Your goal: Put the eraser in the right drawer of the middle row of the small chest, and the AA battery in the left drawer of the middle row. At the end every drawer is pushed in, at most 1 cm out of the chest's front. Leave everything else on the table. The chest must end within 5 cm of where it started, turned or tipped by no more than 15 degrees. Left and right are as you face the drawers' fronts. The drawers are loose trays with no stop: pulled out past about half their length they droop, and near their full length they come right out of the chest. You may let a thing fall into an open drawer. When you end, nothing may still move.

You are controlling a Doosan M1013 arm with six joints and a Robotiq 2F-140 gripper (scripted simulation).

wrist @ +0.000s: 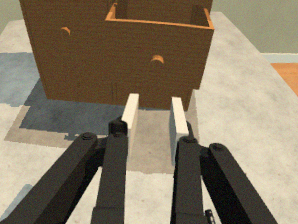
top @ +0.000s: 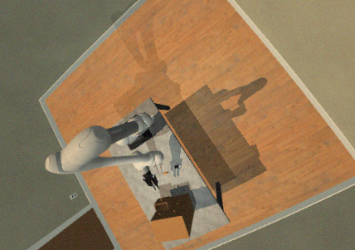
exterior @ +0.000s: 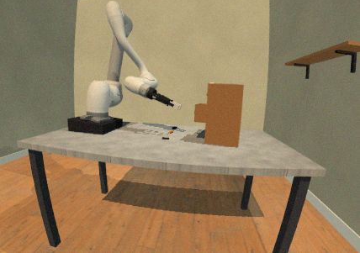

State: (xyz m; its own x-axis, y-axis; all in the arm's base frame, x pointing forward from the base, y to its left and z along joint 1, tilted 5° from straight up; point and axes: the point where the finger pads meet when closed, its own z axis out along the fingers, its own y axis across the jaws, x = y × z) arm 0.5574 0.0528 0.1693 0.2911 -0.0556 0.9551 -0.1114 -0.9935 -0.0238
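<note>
Right now my hand is 5 cm past the eraser, 22 cm to the right of it and 19 cm above it. Round my hand: orange AA battery: 4 cm behind, 6 cm to the left, 19 cm below.
</note>
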